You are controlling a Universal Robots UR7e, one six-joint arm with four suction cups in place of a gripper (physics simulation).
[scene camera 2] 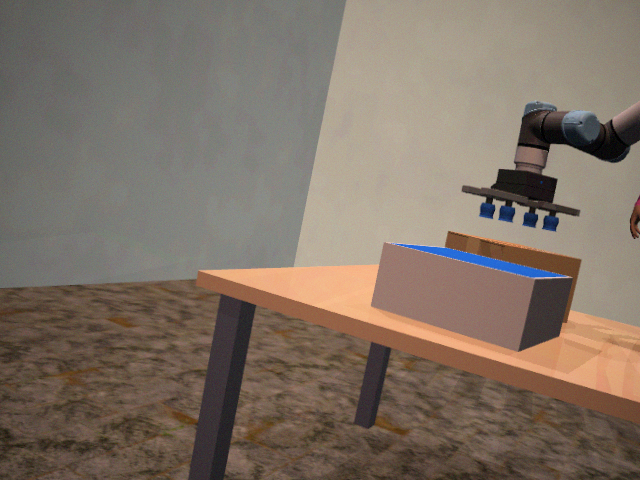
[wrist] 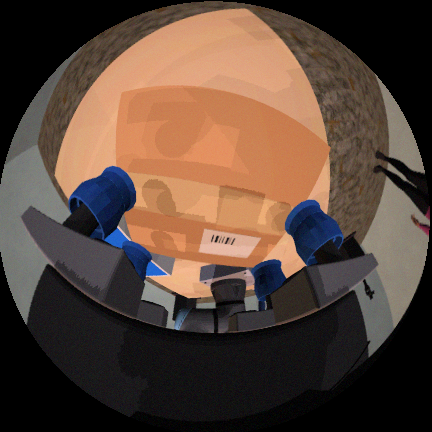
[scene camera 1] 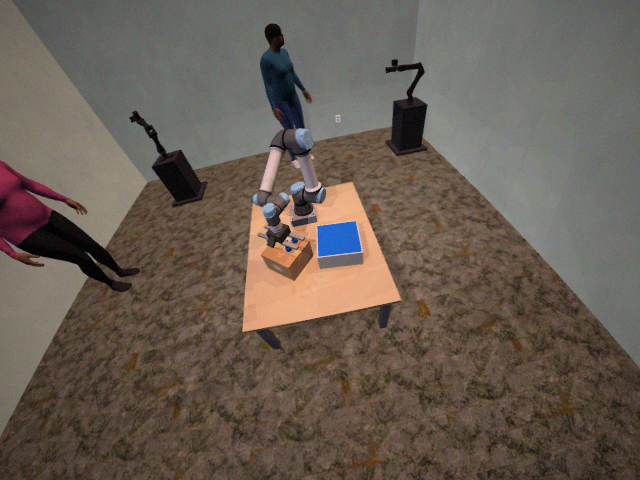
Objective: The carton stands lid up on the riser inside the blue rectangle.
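A brown carton [scene camera 1: 279,264] [scene camera 2: 547,261] [wrist: 280,155] stands on the table beside the riser, with a tape strip and a barcode label on its top face. The grey riser [scene camera 1: 341,259] [scene camera 2: 454,297] has the white-edged blue rectangle [scene camera 1: 338,239] [scene camera 2: 485,261] [wrist: 117,237] on its top; no carton stands on it. My gripper [scene camera 1: 285,243] [scene camera 2: 518,215] [wrist: 205,242] has four blue suction cups pointing down. It hangs a little above the carton, with a gap below the cups, and holds nothing. The riser is mostly hidden in the wrist view.
The wooden table [scene camera 1: 320,299] [scene camera 2: 310,289] [wrist: 235,55] carries the robot base [scene camera 1: 303,219] [wrist: 227,275] behind the carton and riser. A person in teal [scene camera 1: 280,74] stands behind the table, a person in pink [scene camera 1: 23,206] at the left. Two dark stands [scene camera 1: 178,175] [scene camera 1: 408,124] hold small arms.
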